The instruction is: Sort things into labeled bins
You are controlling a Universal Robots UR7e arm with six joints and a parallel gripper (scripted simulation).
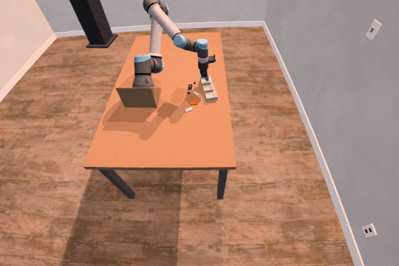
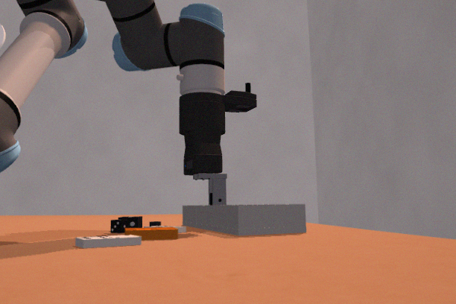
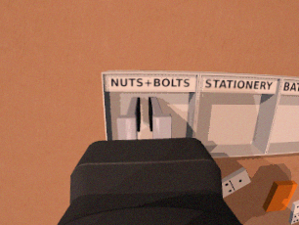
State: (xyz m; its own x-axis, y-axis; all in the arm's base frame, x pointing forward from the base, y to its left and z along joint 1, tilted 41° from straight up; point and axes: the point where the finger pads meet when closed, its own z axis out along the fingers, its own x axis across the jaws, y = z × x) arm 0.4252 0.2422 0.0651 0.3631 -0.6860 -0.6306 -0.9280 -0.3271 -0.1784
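Now: hand 12 cm past the black 9V battery, 10 cm to the left of it and 3 cm above it. Round my hand: small black piece 10 cm behind, 3 cm to the right, 3 cm below; then grey bin tray 2 cm ahead, 9 cm to the right, 2 cm below; then black die 12 cm behind, 15 cm to the right, 3 cm below.
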